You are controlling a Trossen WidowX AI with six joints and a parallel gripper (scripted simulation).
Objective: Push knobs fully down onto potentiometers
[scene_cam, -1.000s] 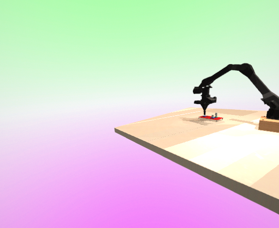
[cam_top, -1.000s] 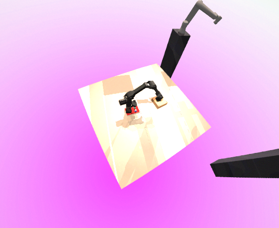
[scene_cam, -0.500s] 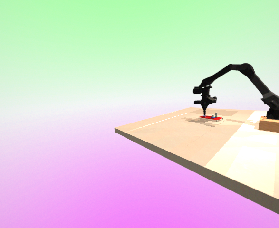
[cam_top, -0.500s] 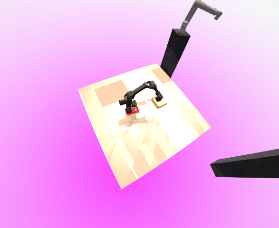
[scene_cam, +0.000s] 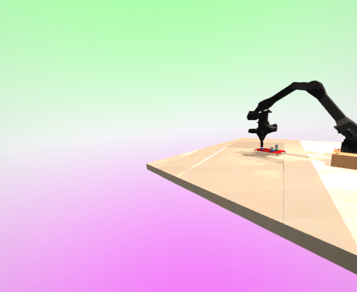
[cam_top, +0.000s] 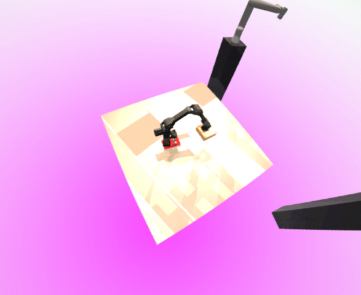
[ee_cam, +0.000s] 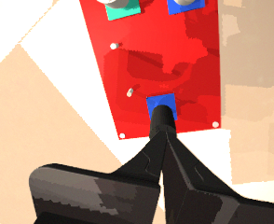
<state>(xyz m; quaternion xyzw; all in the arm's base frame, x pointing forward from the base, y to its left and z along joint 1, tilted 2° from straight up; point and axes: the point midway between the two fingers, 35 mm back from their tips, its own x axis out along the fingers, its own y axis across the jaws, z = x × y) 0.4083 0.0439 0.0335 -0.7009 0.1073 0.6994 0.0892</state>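
My gripper tip is 2 cm above the black knob. From my gripper tip the other things lie so: grey knob: 9 cm behind, 2 cm to the right, 2 cm below.
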